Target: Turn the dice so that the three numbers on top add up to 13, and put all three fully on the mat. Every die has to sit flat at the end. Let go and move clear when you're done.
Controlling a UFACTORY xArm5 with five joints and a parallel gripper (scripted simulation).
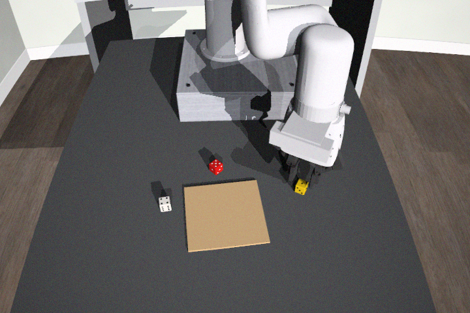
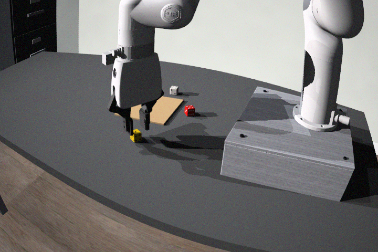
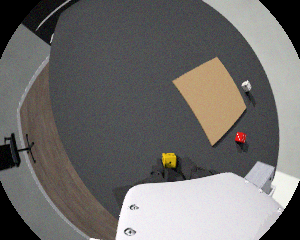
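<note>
Now: the yellow die 40 mm below my hand. Round my hand: red die: 170 mm to the right, 40 mm below, 20 mm behind; tan mat: 130 mm to the right, 80 mm ahead, 40 mm below; white die: 240 mm to the right, 90 mm ahead, 40 mm below.
</note>
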